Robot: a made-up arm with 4 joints.
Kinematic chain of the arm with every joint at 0, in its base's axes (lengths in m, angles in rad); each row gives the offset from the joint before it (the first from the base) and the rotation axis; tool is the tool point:
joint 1: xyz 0 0 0.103 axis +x
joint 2: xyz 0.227 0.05 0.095 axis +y
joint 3: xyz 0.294 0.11 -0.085 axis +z
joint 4: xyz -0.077 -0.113 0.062 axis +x
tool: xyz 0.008 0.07 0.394
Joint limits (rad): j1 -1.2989..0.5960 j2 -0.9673..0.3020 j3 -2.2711..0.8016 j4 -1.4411..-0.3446
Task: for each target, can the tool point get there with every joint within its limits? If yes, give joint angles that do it. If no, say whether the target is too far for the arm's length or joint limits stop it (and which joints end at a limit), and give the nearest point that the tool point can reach.
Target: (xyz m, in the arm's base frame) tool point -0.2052 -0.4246 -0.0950
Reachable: no: joint limits stop it (at a limit: joint 1, joint 2, joint 3, joint 4) | nearest point 0.2528 0.1251 -0.1838 | short by 0.721 m
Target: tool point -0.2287 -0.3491 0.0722
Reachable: no: joint limits stop it (at a limit: joint 1, joint 2, joint 3, joint 4) | nearest point 0.0646 -0.1009 0.5550 | short by 0.617 m
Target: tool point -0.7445 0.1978 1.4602
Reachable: no: too far | nearest point 0.1388 0.0867 0.6981 | short by 1.172 m
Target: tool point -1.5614 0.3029 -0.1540
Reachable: no: too far | nearest point 0.0681 0.4385 0.0267 | short by 1.645 m
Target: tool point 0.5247 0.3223 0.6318
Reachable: yes | joints -0.2291 -0.8391 -1.7019 -1.0615
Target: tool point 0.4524 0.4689 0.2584
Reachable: yes | joints -0.2808 -0.1041 -0.0746 -0.9206
